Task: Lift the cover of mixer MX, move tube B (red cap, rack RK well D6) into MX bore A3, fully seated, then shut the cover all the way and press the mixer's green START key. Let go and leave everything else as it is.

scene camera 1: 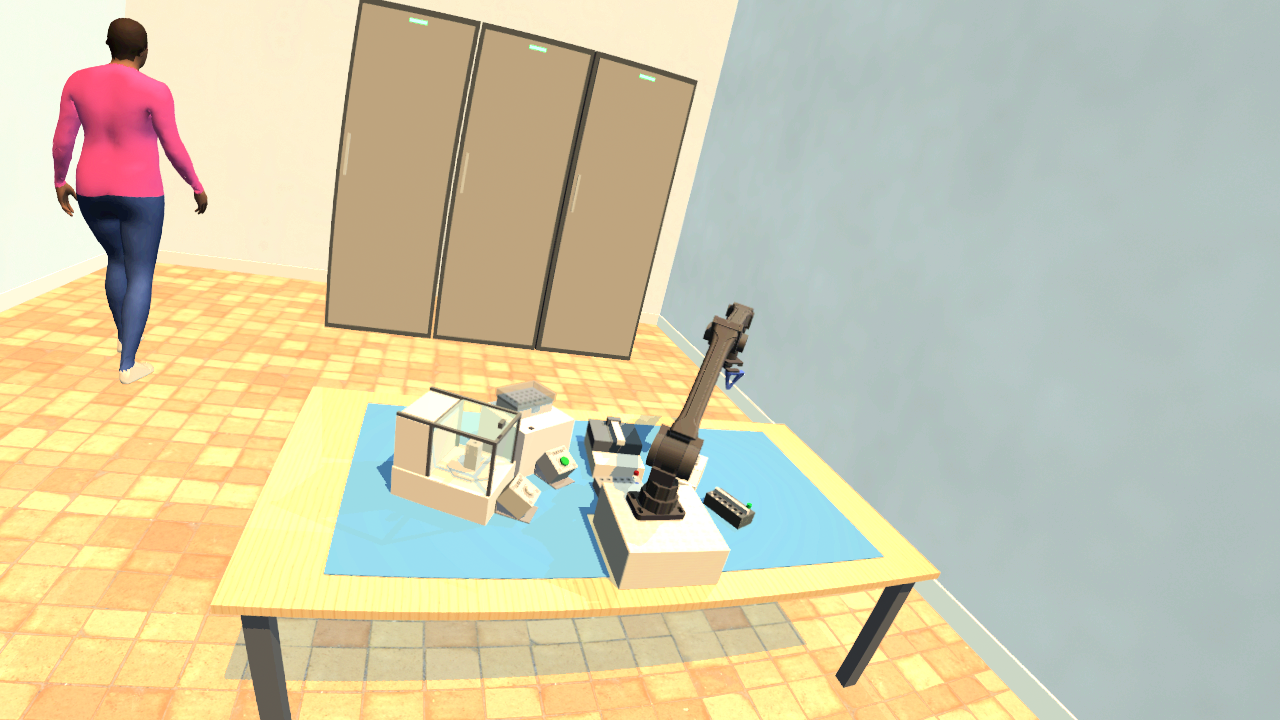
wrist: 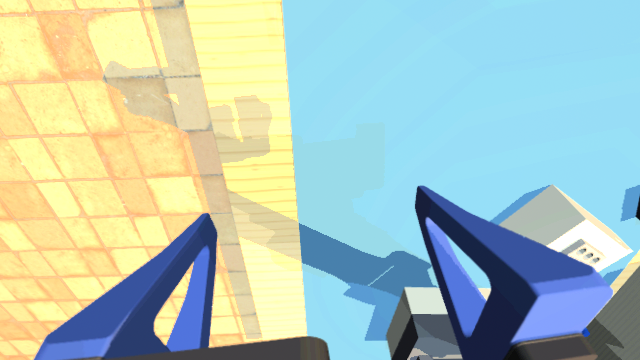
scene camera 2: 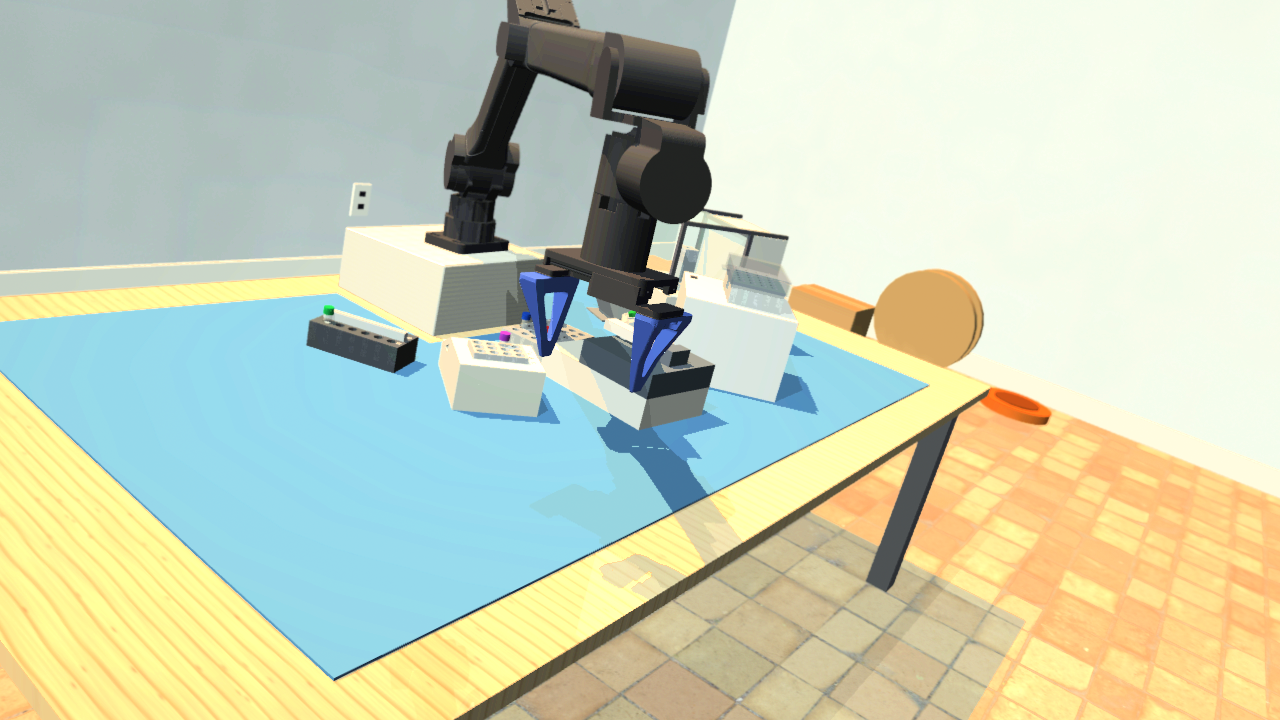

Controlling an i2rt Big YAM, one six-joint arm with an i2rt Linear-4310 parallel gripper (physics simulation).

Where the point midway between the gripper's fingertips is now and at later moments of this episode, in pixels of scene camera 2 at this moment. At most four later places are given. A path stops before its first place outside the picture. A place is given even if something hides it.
My gripper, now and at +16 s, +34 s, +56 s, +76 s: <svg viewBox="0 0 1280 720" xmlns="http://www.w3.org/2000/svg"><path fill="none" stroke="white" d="M588 373L514 347L463 334L545 322L568 276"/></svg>
